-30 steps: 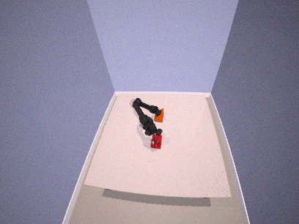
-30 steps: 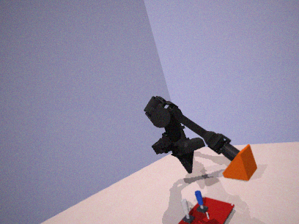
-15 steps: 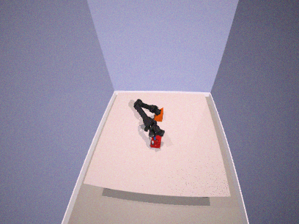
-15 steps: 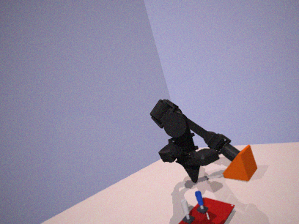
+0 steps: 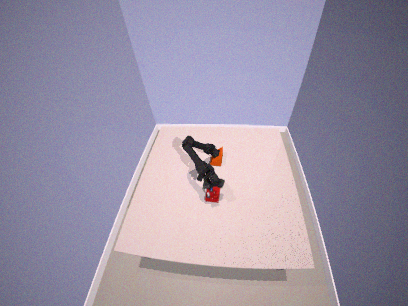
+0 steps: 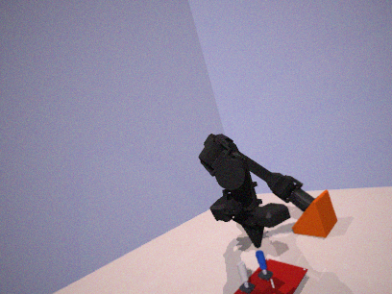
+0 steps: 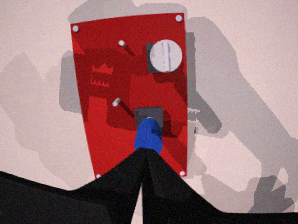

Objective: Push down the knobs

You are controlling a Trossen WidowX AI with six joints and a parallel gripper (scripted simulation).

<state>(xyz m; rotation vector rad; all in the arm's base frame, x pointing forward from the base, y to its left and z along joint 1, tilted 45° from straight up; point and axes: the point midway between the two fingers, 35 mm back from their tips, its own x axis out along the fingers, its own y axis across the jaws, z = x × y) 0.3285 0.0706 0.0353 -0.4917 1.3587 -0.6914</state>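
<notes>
Right now the blue knob is 30 mm below my gripper tip. The rest, counted from my gripper tip: white knob: 50 mm ahead, 10 mm to the right, 20 mm below.
</notes>
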